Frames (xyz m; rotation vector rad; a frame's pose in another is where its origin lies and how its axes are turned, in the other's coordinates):
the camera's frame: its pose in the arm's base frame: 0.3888 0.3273 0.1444 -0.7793 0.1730 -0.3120
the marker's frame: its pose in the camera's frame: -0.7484 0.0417 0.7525 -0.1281 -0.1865 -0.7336
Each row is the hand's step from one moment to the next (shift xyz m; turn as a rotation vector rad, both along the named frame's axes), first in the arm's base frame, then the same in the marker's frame.
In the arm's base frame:
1: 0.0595 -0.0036 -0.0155 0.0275 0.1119 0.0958
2: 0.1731 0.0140 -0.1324 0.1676 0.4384 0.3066
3: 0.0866 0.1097 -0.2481 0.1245 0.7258 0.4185
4: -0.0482 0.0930 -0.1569 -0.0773 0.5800 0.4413
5: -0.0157 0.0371 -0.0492 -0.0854 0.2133 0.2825
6: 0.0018 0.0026 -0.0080 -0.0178 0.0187 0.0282
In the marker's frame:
1: 0.0287 0.0545 -0.0007 0.0122 -0.0090 0.1491
2: 0.0191 0.2153 -0.0312 0.0436 0.0514 0.5565
3: -0.1527 0.2379 -0.0342 -0.0723 0.0185 0.8437
4: -0.1714 0.0759 -0.0213 -0.1016 -0.1852 0.7018
5: -0.0584 0.0252 -0.0004 -0.0012 -0.1828 0.3149
6: -0.0050 0.0067 -0.0020 -0.0043 -0.0261 0.0276

